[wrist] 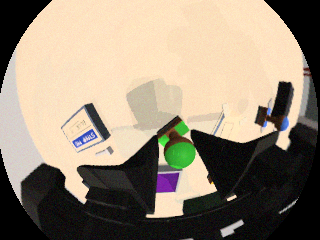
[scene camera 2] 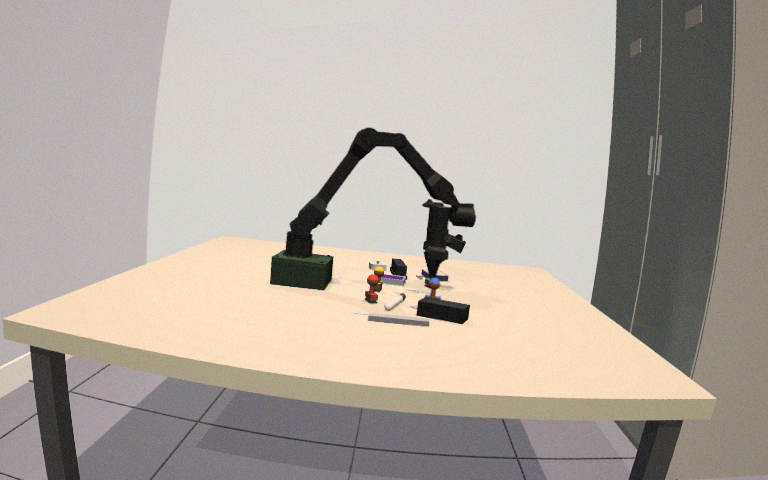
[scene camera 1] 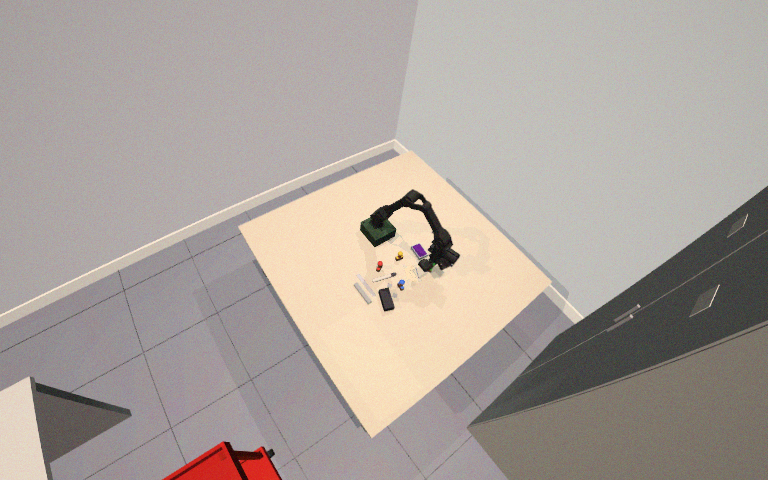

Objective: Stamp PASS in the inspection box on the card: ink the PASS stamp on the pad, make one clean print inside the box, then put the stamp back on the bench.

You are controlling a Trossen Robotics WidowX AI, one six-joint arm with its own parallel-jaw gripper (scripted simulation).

Labels:
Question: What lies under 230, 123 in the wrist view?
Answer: A pale card.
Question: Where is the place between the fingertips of my gripper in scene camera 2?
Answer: At 431, 279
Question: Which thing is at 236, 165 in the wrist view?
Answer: My gripper.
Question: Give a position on a green-knobbed stamp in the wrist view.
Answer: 178, 151

